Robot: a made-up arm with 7 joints. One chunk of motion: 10 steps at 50 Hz.
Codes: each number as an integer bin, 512 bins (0 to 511) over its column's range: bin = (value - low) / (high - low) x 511, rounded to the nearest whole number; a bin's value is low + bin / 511 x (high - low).
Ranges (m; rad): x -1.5..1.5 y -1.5..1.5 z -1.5..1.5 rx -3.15..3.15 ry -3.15..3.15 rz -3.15..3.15
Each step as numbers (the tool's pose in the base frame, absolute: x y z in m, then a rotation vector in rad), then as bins.
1 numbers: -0.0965 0.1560 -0.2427 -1.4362 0.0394 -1.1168
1 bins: 239 282 214 139 259 165
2 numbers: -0.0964 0.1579 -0.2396 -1.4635 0.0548 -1.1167
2 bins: 239 282 215 137 260 165
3 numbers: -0.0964 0.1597 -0.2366 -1.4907 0.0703 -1.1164
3 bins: 239 283 215 135 261 165
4 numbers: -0.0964 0.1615 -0.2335 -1.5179 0.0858 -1.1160
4 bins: 239 283 216 132 262 165
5 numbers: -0.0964 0.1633 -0.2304 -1.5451 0.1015 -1.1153
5 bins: 239 283 216 130 264 165
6 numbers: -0.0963 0.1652 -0.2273 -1.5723 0.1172 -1.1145
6 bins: 239 284 217 128 265 165
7 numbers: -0.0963 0.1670 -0.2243 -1.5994 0.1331 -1.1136
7 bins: 239 284 217 126 266 165
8 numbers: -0.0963 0.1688 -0.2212 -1.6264 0.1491 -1.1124
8 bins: 239 284 218 124 268 165
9 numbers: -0.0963 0.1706 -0.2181 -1.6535 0.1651 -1.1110
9 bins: 239 285 218 121 269 165
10 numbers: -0.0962 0.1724 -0.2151 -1.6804 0.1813 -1.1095
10 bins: 239 285 219 119 270 166
